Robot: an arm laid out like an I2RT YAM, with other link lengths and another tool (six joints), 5 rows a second.
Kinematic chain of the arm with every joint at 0, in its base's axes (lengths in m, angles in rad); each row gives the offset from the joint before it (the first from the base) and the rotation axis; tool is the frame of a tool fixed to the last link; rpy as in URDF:
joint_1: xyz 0 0 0.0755 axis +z
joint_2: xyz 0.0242 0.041 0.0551 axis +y
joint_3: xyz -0.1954 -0.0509 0 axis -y
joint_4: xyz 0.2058 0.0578 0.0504 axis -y
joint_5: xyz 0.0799 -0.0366 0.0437 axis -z
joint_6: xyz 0.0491 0 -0.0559 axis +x
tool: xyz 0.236 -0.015 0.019 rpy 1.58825 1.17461 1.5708
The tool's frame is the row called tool.
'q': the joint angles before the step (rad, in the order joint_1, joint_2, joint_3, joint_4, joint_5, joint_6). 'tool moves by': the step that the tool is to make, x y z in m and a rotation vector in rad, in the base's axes. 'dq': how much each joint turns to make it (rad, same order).
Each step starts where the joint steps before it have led.
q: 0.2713 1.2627 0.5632 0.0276 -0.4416 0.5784
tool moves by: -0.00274 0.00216 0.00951 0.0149 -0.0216 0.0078
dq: -0.0011 -0.0490 -0.0229 -0.0007 -0.0123 0.0015
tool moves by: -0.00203 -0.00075 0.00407 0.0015 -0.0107 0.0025
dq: -0.0025 -0.0313 -0.0126 -0.0101 -0.0032 -0.0046
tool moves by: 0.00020 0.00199 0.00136 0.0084 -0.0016 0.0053
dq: -0.0022 0.0045 0.0000 0.0091 -0.0106 0.0019
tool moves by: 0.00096 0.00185 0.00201 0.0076 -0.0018 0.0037
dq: -0.0015 0.0059 0.0045 0.0064 -0.0082 0.0028
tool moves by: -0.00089 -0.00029 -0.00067 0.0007 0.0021 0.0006
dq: -0.0018 -0.0025 -0.0030 -0.0015 -0.0026 -0.0005
